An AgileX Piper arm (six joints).
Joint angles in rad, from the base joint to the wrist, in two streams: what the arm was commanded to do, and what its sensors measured. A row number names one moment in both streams.
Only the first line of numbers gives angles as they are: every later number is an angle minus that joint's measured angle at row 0.
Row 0, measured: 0.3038 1.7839 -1.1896 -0.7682 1.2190 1.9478
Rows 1 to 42, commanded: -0.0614 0.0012 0.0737 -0.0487 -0.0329 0.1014; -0.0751 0.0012 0.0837 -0.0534 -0.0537 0.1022; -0.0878 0.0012 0.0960 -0.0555 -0.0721 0.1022; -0.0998 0.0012 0.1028 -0.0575 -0.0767 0.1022; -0.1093 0.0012 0.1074 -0.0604 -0.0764 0.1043; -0.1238 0.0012 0.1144 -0.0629 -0.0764 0.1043; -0.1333 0.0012 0.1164 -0.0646 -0.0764 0.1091; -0.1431 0.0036 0.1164 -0.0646 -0.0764 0.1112; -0.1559 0.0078 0.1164 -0.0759 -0.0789 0.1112; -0.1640 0.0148 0.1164 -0.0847 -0.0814 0.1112; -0.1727 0.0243 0.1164 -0.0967 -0.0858 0.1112; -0.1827 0.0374 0.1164 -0.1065 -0.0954 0.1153; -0.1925 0.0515 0.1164 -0.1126 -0.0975 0.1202; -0.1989 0.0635 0.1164 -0.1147 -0.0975 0.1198; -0.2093 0.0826 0.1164 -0.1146 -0.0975 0.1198; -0.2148 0.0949 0.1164 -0.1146 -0.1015 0.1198; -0.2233 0.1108 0.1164 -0.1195 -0.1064 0.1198; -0.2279 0.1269 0.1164 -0.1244 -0.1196 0.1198; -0.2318 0.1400 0.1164 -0.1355 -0.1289 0.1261; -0.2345 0.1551 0.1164 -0.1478 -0.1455 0.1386; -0.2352 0.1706 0.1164 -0.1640 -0.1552 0.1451; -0.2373 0.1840 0.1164 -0.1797 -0.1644 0.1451; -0.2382 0.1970 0.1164 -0.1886 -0.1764 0.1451; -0.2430 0.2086 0.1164 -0.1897 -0.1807 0.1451; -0.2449 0.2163 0.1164 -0.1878 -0.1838 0.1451; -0.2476 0.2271 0.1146 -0.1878 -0.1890 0.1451; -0.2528 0.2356 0.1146 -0.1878 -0.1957 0.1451; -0.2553 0.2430 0.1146 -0.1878 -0.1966 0.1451; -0.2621 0.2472 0.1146 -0.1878 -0.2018 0.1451; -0.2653 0.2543 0.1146 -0.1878 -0.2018 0.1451; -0.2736 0.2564 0.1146 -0.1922 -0.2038 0.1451; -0.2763 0.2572 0.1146 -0.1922 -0.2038 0.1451; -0.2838 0.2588 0.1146 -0.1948 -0.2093 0.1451; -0.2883 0.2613 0.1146 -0.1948 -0.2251 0.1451; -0.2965 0.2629 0.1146 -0.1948 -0.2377 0.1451; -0.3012 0.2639 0.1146 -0.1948 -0.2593 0.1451; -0.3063 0.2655 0.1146 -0.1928 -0.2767 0.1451; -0.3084 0.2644 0.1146 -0.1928 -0.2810 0.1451; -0.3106 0.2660 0.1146 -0.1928 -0.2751 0.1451; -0.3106 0.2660 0.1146 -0.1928 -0.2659 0.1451; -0.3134 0.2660 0.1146 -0.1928 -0.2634 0.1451; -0.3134 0.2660 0.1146 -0.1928 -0.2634 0.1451
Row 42, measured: -0.3026 0.2618 0.1129 -0.1762 -0.2659 0.1382
